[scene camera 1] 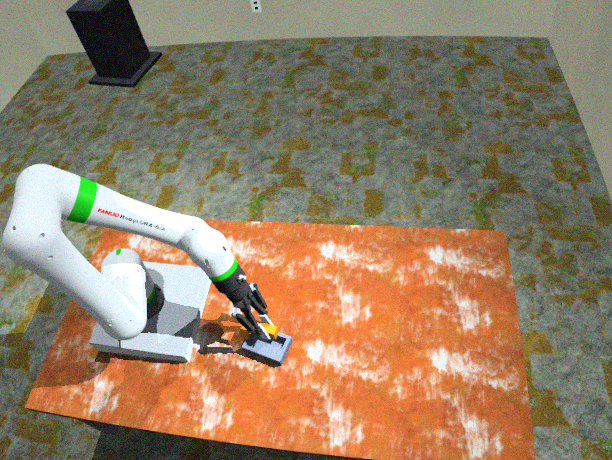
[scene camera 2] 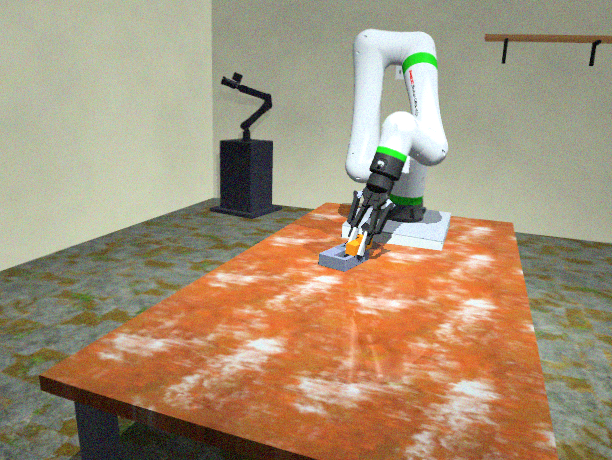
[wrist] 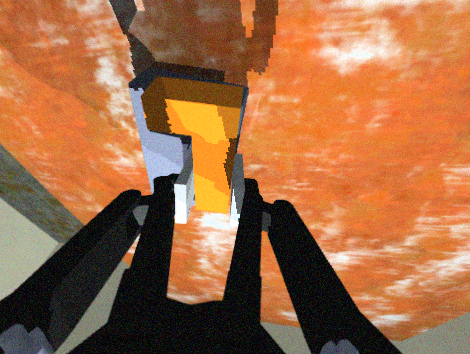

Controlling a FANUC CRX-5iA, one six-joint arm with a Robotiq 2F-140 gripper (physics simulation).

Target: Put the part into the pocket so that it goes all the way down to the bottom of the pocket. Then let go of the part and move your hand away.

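Frame: origin at the arm's base, x up, y ahead, z left, level; centimetres.
Seen in the pictures: gripper, between the fingertips: (scene camera 1: 269,333) (scene camera 2: 354,252) (wrist: 216,166); arm's base, origin of its link: (scene camera 2: 402,216).
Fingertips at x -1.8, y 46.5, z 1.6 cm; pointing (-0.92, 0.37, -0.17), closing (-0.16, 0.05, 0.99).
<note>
Pixels of each thing's top centre, then the offset from my fingertips to it. Level surfaces: height alone.
- orange L-shaped part, centre of its top: (wrist: 190,170) (scene camera 2: 355,238) (scene camera 1: 257,329) dx +3.6, dy -2.7, dz -1.1 cm
- blue-grey block with the pocket, centre of its top: (wrist: 185,162) (scene camera 2: 344,250) (scene camera 1: 265,341) dx +0.1, dy +0.0, dz -3.0 cm
- white table, height of its surface: dx -3.5 cm
The orange L-shaped part (scene camera 1: 271,330) (scene camera 2: 353,247) (wrist: 212,165) is between the two fingertips. My gripper (scene camera 1: 265,329) (scene camera 2: 358,243) (wrist: 216,166) is shut on it. The blue-grey block with the pocket (scene camera 1: 265,353) (scene camera 2: 331,260) (wrist: 159,152) lies on the table. The part shows above the block's rim, over its back side in scene camera 1. Some of the pocket's dark inside shows beside it there. In the wrist view the part covers most of the block and hides the pocket. Whether the part touches the block, or its lower side is in the pocket, I cannot tell.
The block lies on the orange and white table (scene camera 1: 400,310) (scene camera 2: 280,350), close to the arm's pale base plate (scene camera 1: 150,346) (scene camera 2: 420,239). A black pedestal (scene camera 1: 112,42) (scene camera 2: 246,175) stands on the floor away from the table. A wooden wall shelf (scene camera 2: 545,38) shows at the right.
</note>
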